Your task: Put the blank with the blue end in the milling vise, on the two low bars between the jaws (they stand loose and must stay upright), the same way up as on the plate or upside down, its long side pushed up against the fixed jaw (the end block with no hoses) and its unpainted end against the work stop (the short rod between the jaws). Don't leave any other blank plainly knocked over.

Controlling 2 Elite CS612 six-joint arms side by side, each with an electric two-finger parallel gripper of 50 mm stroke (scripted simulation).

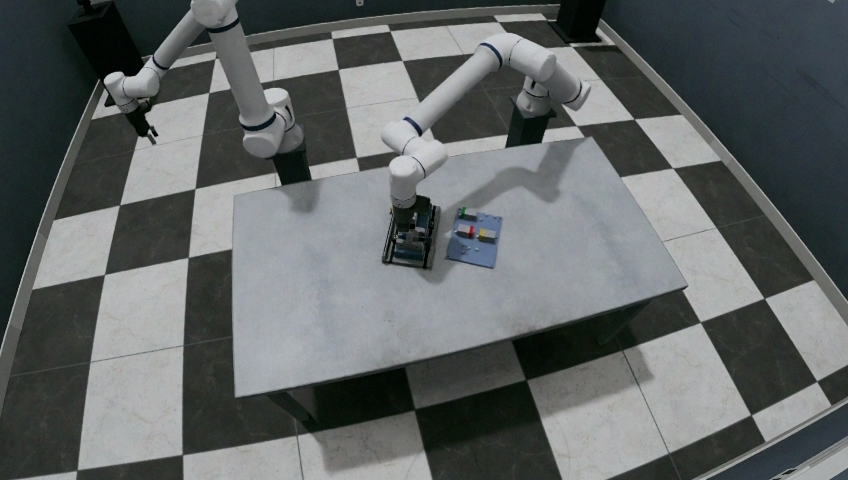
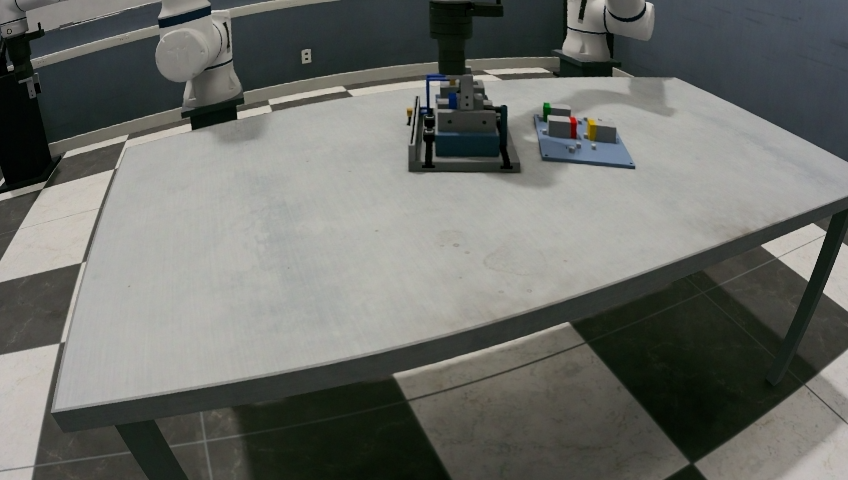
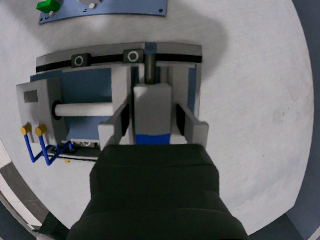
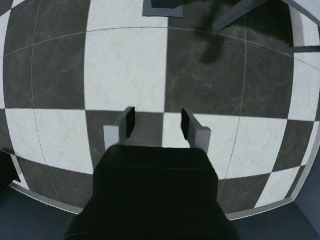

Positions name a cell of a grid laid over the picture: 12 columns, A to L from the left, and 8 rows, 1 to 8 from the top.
Note:
I see my left gripper (image 2: G2), my right gripper (image 2: A2) and a blue-ended blank (image 3: F4).
My left gripper also shows in image 3 (image 3: F4). My right gripper is seen too in image 4 (image 4: F4). Image 4 does not show the blue-ended blank: it is out of frame.

